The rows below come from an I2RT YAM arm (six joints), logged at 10 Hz.
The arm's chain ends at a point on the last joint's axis. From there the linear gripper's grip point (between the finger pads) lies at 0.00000 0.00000 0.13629 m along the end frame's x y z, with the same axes.
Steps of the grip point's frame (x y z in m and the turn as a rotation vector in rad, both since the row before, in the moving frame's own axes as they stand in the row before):
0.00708 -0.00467 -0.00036 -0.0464 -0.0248 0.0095
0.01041 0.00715 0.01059 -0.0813 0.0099 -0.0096
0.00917 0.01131 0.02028 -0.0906 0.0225 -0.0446
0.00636 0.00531 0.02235 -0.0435 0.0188 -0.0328
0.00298 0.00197 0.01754 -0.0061 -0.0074 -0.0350
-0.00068 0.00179 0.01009 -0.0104 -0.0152 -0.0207
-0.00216 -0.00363 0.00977 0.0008 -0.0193 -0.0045
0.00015 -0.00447 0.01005 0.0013 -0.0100 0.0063
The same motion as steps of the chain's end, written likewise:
0.01049 -0.01097 -0.00017 -0.0464 -0.0248 0.0095
0.00901 -0.00391 0.01105 -0.0813 0.0099 -0.0096
0.00583 -0.00095 0.02087 -0.0906 0.0225 -0.0446
0.00370 -0.00057 0.02250 -0.0435 0.0188 -0.0328
0.00397 0.00112 0.01755 -0.0061 -0.0074 -0.0350
0.00138 0.00035 0.01011 -0.0104 -0.0152 -0.0207
0.00047 -0.00353 0.00980 0.0008 -0.0193 -0.0045
0.00151 -0.00429 0.01006 0.0013 -0.0100 0.0063

